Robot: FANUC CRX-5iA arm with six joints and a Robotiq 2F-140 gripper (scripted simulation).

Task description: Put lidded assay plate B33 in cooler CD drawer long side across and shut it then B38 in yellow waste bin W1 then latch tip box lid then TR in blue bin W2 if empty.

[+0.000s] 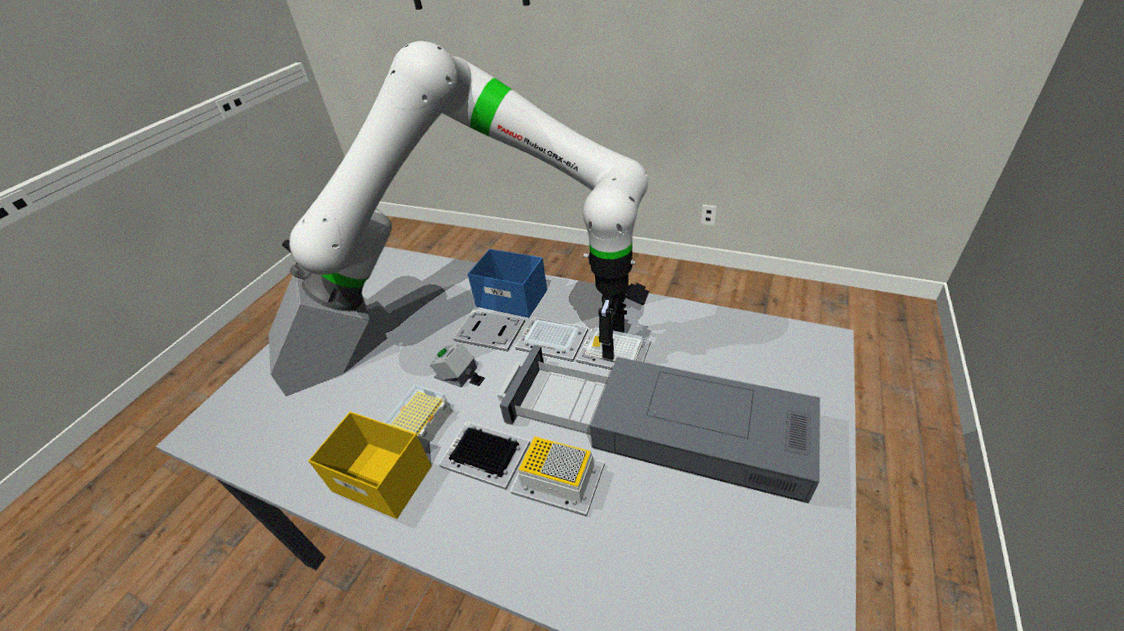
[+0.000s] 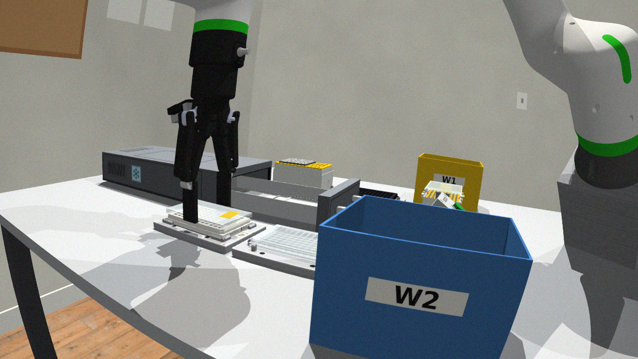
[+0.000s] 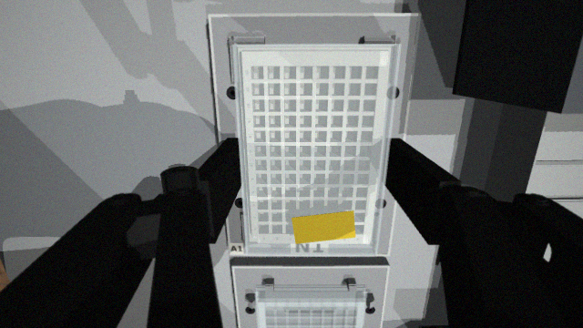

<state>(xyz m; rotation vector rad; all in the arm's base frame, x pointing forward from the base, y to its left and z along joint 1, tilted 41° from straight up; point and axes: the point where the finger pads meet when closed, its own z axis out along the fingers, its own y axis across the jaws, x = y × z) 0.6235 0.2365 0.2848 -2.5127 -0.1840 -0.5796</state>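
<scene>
My gripper is now 20 mm above the clear plate lid. Round my hand: cooler drawer: 200 mm to the right, 20 mm below, 10 mm ahead; then white assay plate: 30 mm below; then clear plate: 170 mm behind, 50 mm to the right, 40 mm below.
</scene>
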